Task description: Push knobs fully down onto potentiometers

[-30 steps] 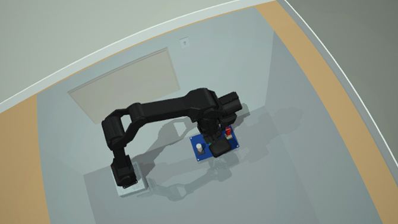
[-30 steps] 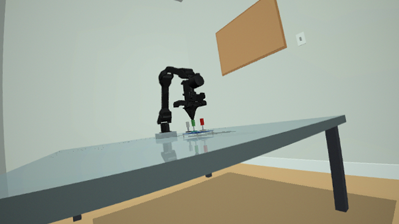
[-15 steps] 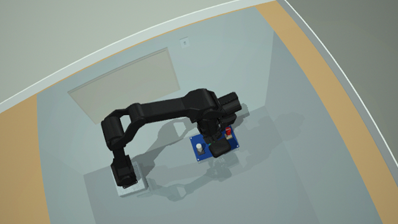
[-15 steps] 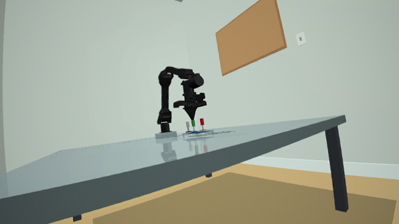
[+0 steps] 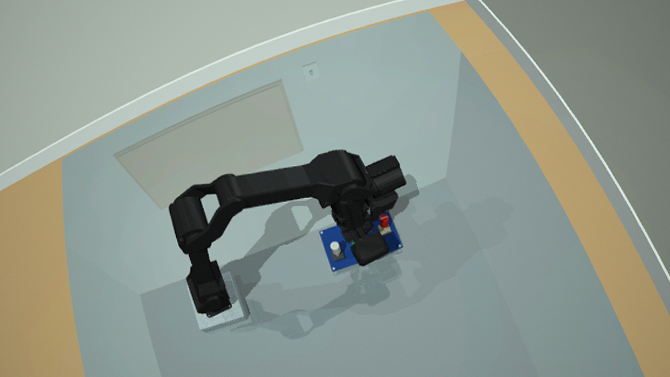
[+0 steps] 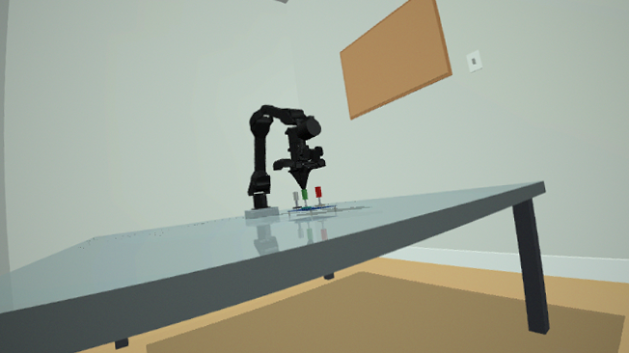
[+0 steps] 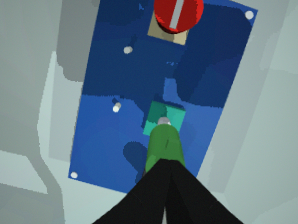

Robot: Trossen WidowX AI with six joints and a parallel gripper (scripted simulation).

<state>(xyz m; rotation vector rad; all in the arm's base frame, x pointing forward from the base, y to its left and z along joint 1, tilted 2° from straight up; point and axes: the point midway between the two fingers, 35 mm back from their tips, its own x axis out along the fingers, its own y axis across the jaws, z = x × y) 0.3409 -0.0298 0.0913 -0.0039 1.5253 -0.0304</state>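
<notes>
Now: gripper tip 10 mm above the green knob. From my gripper tip the other things lie so: red knob: 70 mm ahead, 10 mm below.
</notes>
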